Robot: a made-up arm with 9 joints. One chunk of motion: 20 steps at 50 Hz.
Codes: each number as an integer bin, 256 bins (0 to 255) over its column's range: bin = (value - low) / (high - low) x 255, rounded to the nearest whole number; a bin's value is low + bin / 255 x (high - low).
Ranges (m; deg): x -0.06..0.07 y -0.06..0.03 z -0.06..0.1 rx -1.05..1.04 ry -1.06..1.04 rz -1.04..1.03
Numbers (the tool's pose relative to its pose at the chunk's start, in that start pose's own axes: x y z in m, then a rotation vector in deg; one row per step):
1: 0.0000 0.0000 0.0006 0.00 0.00 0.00
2: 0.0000 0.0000 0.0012 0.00 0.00 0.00
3: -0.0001 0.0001 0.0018 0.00 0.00 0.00
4: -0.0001 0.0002 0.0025 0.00 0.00 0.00
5: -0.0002 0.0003 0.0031 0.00 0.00 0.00
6: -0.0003 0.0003 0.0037 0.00 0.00 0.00
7: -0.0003 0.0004 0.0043 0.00 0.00 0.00
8: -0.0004 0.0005 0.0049 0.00 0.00 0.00
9: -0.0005 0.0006 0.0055 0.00 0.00 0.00
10: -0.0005 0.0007 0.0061 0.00 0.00 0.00
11: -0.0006 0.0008 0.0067 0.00 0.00 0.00
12: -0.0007 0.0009 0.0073 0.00 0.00 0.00
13: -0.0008 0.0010 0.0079 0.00 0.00 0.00
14: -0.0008 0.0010 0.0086 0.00 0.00 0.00
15: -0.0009 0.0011 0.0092 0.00 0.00 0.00
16: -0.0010 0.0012 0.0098 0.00 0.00 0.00
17: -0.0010 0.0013 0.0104 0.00 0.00 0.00
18: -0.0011 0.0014 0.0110 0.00 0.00 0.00
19: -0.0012 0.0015 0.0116 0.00 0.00 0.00
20: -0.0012 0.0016 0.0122 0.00 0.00 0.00
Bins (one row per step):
1: 118 170 97 128 129 128
2: 118 170 98 128 129 128
3: 117 170 98 128 129 128
4: 117 171 100 128 129 128
5: 117 171 101 128 129 128
6: 117 171 102 128 129 128
7: 117 171 102 128 129 128
8: 117 171 103 128 129 128
9: 117 172 104 128 129 128
10: 117 172 105 128 129 128
11: 117 172 106 128 129 128
12: 116 173 107 128 129 128
13: 116 173 108 128 129 128
14: 116 173 109 128 129 128
15: 116 173 110 128 129 128
16: 116 173 111 128 129 128
17: 116 174 112 128 129 128
18: 116 174 113 128 129 128
19: 115 174 114 128 129 128
20: 115 175 115 128 129 128

